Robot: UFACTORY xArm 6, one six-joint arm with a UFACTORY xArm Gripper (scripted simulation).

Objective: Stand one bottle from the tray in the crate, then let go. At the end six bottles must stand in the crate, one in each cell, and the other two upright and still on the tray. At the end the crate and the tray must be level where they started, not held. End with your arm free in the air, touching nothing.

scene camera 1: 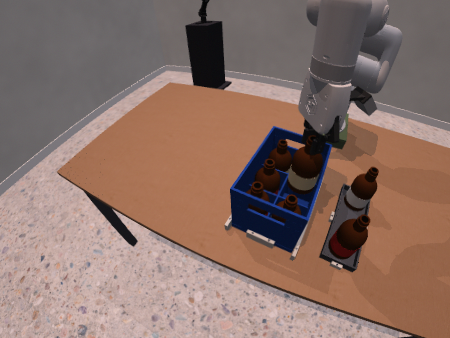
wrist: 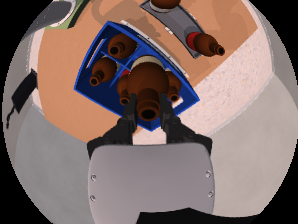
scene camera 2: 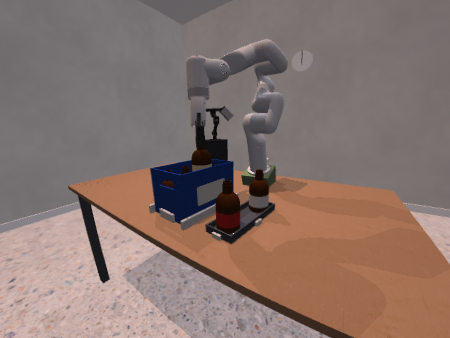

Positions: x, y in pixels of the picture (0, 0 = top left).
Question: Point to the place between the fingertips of my gripper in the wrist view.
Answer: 148, 100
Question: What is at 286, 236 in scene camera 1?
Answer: A blue crate.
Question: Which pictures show my gripper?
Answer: Scene camera 1, the wrist view and scene camera 2: all of them.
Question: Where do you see a blue crate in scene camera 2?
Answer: At 195, 191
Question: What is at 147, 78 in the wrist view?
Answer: A bottle.
